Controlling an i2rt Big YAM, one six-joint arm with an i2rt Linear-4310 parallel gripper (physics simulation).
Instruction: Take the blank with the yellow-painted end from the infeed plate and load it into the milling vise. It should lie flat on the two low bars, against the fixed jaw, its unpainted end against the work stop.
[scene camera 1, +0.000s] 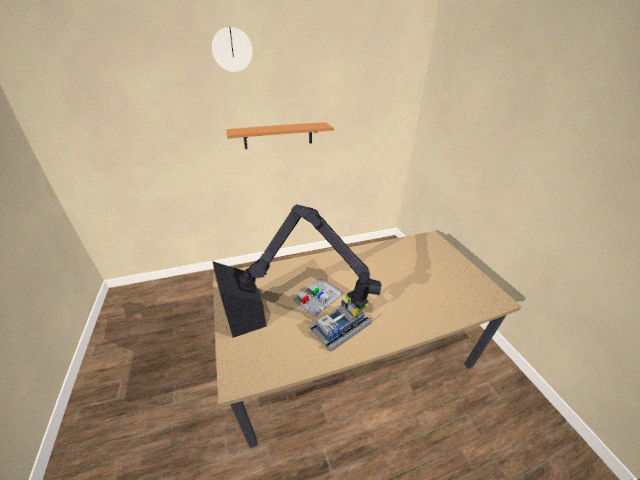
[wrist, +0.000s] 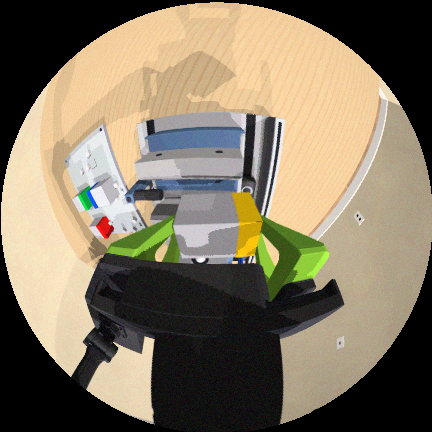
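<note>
My gripper (scene camera 1: 355, 306) (wrist: 216, 217) is shut on the blank with the yellow-painted end (wrist: 207, 227). One green finger is at its grey end and the other at its yellow end, which is on the right in the wrist view. The blank is over the milling vise (scene camera 1: 327, 320) (wrist: 200, 166), near its far right part in the scene view. In the wrist view a grey jaw block lies beyond the blank, and a dark rod (wrist: 150, 194) on a blue bracket is to its left. The blank hides part of the vise; the low bars and any contact are unclear.
The infeed plate (scene camera 1: 316, 310) (wrist: 80, 172) lies beside the vise, left in the wrist view. It holds a red-ended blank (scene camera 1: 305, 299) (wrist: 104, 227), a green-ended blank (scene camera 1: 315, 291) (wrist: 84, 199) and a blue-ended blank (wrist: 103, 193). The arm stands on a black board (scene camera 1: 242, 311).
</note>
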